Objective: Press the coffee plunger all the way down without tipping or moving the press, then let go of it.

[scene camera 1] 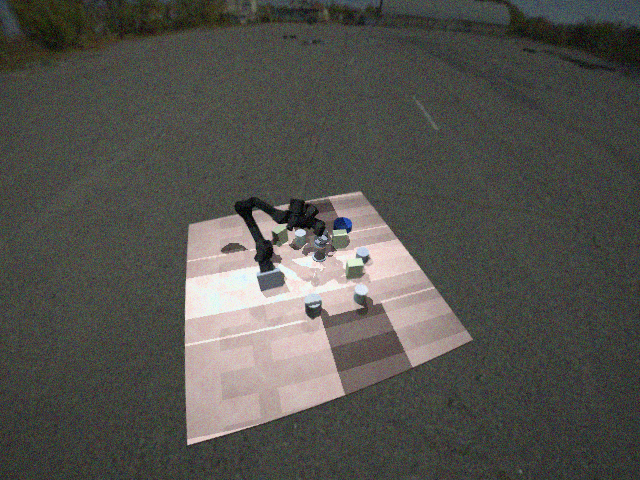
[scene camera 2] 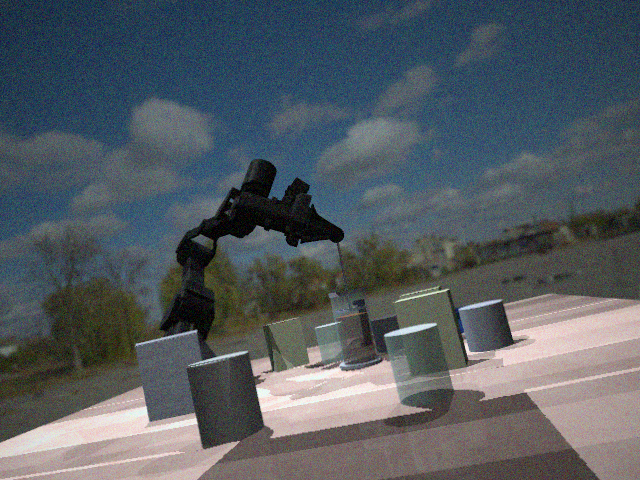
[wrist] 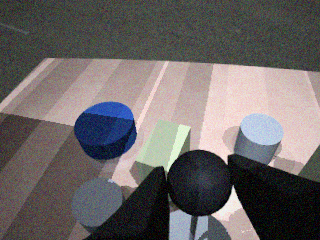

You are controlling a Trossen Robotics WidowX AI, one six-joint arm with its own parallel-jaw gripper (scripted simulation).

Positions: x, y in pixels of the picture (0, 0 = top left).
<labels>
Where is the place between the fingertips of my gripper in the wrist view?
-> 196, 169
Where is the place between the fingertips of my gripper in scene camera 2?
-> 339, 234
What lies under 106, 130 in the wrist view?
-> A blue cylinder.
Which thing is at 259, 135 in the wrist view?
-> A grey cylinder.
</labels>
